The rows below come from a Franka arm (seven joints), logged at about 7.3 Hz.
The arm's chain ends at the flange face. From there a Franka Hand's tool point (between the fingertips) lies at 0.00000 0.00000 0.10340 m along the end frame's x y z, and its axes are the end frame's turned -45 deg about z.
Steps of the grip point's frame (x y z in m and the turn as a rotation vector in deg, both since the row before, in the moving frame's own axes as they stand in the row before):
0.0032, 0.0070, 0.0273, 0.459, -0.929, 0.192
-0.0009, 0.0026, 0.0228, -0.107, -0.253, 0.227
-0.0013, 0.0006, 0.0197, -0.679, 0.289, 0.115
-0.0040, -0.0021, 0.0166, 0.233, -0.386, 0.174
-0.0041, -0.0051, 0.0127, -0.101, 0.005, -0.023
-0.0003, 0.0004, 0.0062, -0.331, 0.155, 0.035
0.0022, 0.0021, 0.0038, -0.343, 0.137, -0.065
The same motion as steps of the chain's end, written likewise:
0.0090, 0.0021, 0.0273, -0.332, -0.981, 0.192
0.0014, 0.0020, 0.0228, -0.255, -0.103, 0.227
-0.0017, 0.0008, 0.0197, -0.276, 0.684, 0.115
-0.0035, 0.0011, 0.0166, -0.108, -0.438, 0.174
-0.0066, -0.0008, 0.0127, -0.068, 0.075, -0.023
-0.0005, 0.0003, 0.0062, -0.124, 0.344, 0.035
0.0024, -0.0003, 0.0038, -0.146, 0.339, -0.065

